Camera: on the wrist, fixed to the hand. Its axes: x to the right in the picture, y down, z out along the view.
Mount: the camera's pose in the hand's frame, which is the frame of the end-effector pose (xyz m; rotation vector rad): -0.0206 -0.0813 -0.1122 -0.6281 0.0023 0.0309
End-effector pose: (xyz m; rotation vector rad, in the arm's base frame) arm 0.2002 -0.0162 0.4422 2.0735 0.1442 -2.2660
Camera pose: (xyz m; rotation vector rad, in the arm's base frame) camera 0.3039 0.0771 0.4549 1.7203 0.7126 -1.8631
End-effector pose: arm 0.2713 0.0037 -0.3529 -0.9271 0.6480 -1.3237
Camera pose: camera 0.1316 0.0028 -0.3424 -1.4085 1.1077 -1.1040
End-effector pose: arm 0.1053 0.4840 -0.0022 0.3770 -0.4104 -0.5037
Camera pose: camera 0.1096 0.4564 -0.1395 -0.2344 -0.2370 -0.5734
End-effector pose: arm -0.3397 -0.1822 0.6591 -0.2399 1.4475 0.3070
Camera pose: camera -0.4180 -0.2982 0.6652 -0.7241 1.3239 0.7851
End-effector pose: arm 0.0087 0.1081 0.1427 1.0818 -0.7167 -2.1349
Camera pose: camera 0.0888 0.1559 0.0382 0.7197 -0.0355 -2.1105
